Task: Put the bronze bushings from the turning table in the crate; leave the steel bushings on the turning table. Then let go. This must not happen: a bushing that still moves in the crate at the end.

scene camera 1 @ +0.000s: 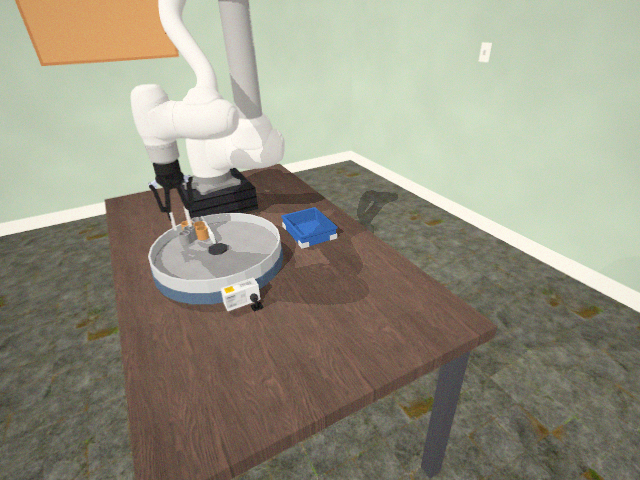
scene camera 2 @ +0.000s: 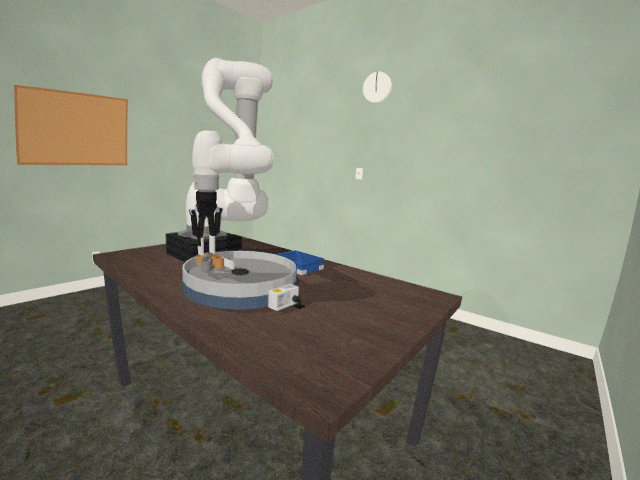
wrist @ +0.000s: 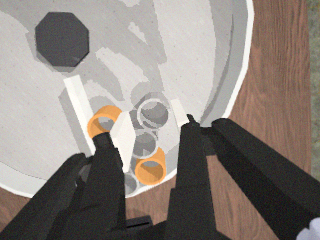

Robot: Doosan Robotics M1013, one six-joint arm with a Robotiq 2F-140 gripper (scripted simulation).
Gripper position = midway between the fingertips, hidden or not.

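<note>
A bronze bushing (wrist: 147,175) is visible in the wrist view, while scene camera 1 shows a blue crate (scene camera 1: 308,227). The scene also includes a turning table (scene camera 1: 239,246), (scene camera 2: 248,270), (wrist: 119,58). The robot's own part in it is the gripper (scene camera 2: 206,253), (wrist: 152,118).
</note>
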